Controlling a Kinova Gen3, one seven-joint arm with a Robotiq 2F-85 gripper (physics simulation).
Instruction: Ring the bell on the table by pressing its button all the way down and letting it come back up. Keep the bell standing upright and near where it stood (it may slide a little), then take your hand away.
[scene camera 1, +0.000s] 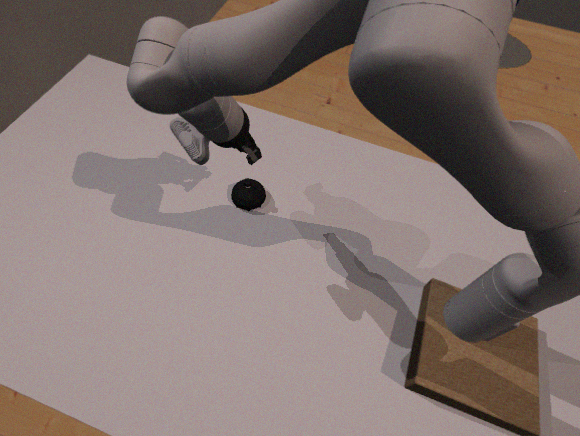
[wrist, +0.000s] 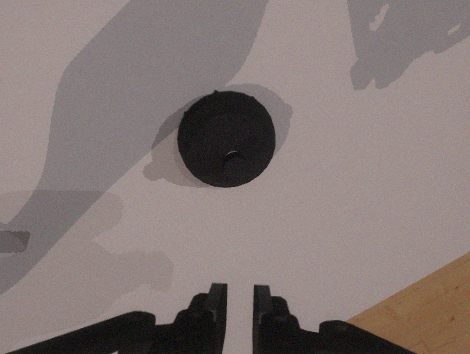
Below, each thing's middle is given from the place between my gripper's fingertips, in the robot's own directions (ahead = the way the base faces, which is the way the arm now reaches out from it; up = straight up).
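There is the bell (scene camera 1: 248, 198), 2 cm ahead of my gripper and 15 cm below it.
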